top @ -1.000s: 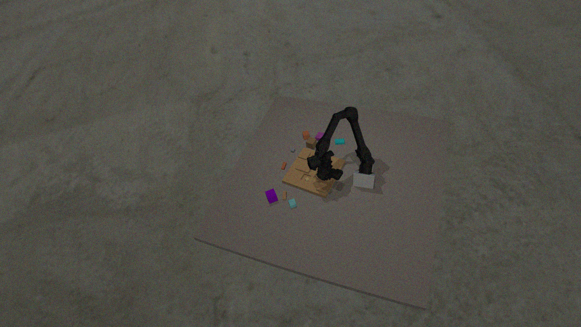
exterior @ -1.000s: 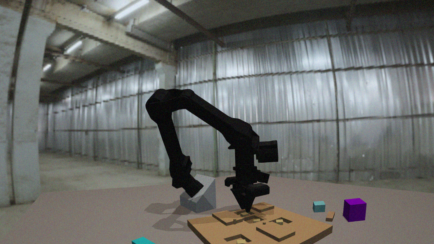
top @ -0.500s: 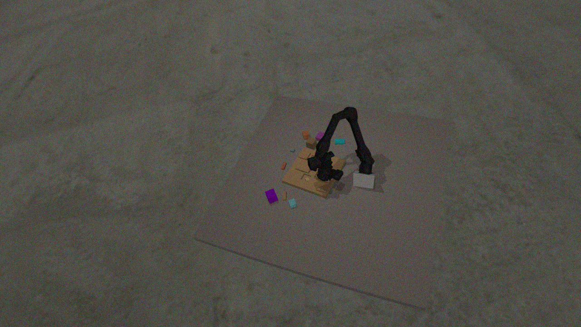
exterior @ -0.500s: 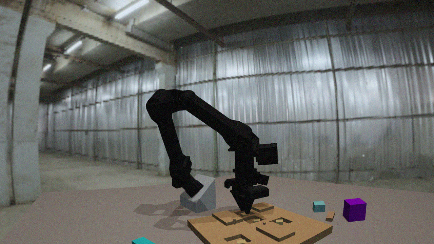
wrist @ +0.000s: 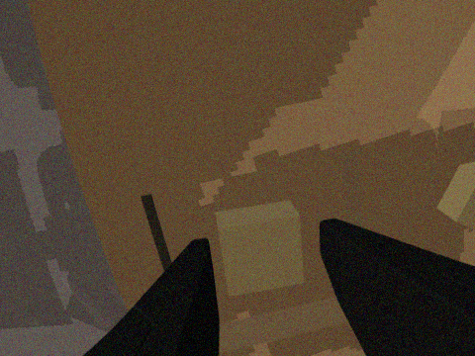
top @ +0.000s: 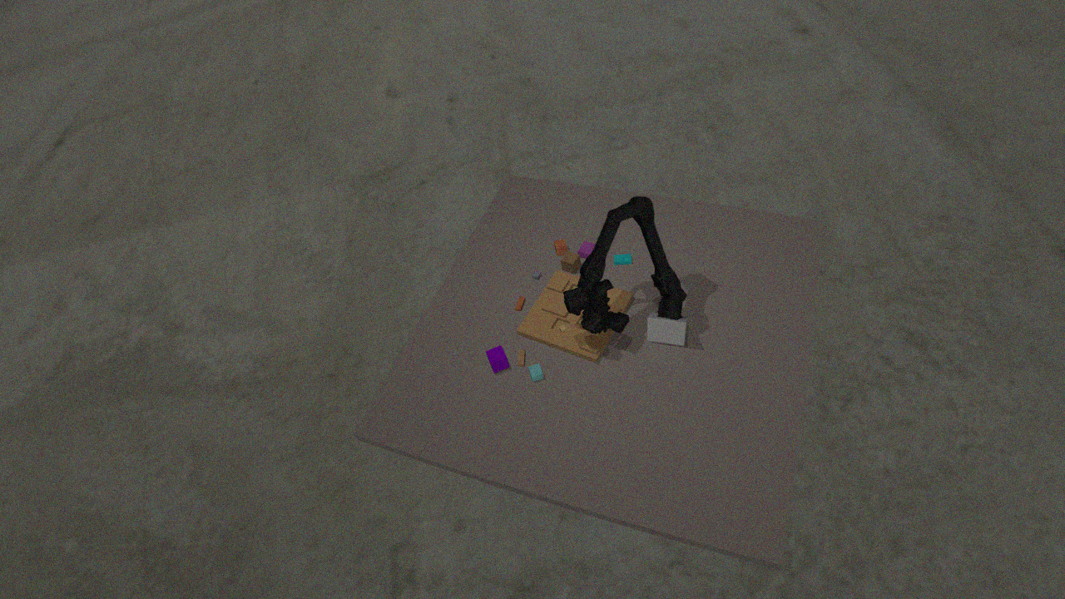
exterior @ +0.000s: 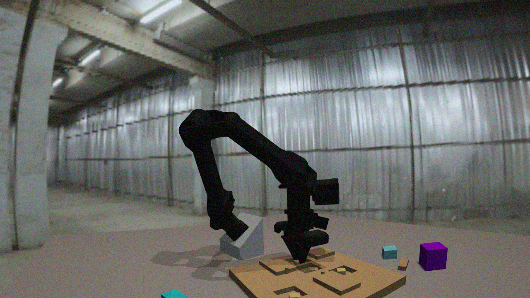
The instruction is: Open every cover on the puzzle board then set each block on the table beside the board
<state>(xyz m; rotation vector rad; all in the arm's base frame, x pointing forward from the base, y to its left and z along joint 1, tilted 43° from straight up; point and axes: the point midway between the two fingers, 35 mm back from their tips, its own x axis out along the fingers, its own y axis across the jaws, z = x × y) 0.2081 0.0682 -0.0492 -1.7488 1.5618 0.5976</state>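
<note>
My gripper tip is 23 cm to the right of the light blue block and 13 cm short of it. The rest, counted from my gripper tip: brown block (24 cm to the right, 21 cm ahead, 1 cm above); teal block (33 cm to the right, 5 cm ahead, 1 cm below); orange piece (20 cm ahead, 19 cm to the left, 1 cm below).
</note>
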